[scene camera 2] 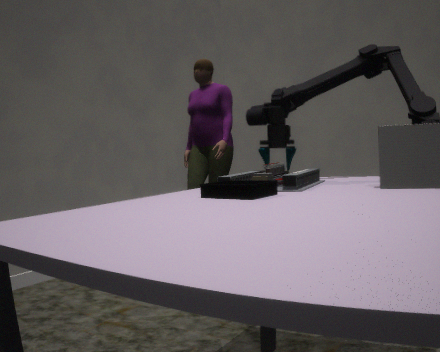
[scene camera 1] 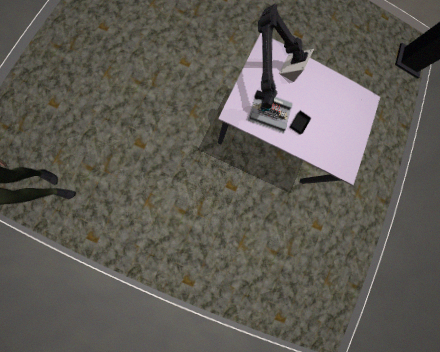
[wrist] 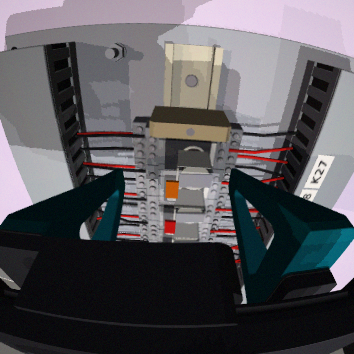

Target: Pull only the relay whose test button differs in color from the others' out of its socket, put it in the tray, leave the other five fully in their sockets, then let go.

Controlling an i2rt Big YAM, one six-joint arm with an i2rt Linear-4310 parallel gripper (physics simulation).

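Frame: origin at the arm's base, x ahead, y left, z up, level; centimetres.
Seen in the pictures: gripper, between the fingertips: (scene camera 2: 278, 170) (scene camera 1: 263, 107) (wrist: 176, 176); arm's base, origin of its link: (scene camera 2: 429, 148) (scene camera 1: 299, 58).
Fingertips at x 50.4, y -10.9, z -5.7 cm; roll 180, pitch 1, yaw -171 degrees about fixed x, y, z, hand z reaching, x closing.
Pixels of each thing's top centre, then the offset from my fingertips to it. "spot": a spot on its surface instead. Level surfaces: height alone.
- orange test button, centre of its top: (wrist: 171, 190) dx +0.4, dy -1.0, dz +2.6 cm
- red test button, centre of its top: (wrist: 169, 227) dx +0.0, dy +1.7, dz +2.6 cm
- black tray, centre of its top: (scene camera 2: 238, 182) (scene camera 1: 301, 121) dx -4.0, dy +33.5, dz -0.8 cm
- tan end block, centre of its top: (wrist: 189, 131) dx -0.2, dy -3.0, dz -0.3 cm
- rail, a spot on its surface: (wrist: 191, 95) spot: dx -0.2, dy -4.1, dz -3.9 cm
- table, height of its surface: dz -4.3 cm
The relay row runs down the middle of the panel in the wrist view. An orange test button (wrist: 172, 190) shows at the left of the row, and a red test button (wrist: 170, 227) shows below it. Clear relay housings with grey tops (wrist: 195, 159) stand beside them; the rest of the row is hidden behind the gripper body. My gripper (scene camera 2: 278, 166) (wrist: 176, 176) is open, pointing down over the row, one teal finger on each side, with nothing between the fingertips. The black tray (scene camera 1: 300, 122) (scene camera 2: 239, 190) lies beside the panel.
A tan end block (wrist: 190, 131) sits at the row's top end on a rail (wrist: 191, 95). Slotted wire ducts (wrist: 65, 95) (wrist: 322, 92) flank the row, with red and black wires. The arm's grey base block (scene camera 2: 407, 157) stands on the table (scene camera 1: 335, 115). A person (scene camera 2: 211, 115) stands behind the table.
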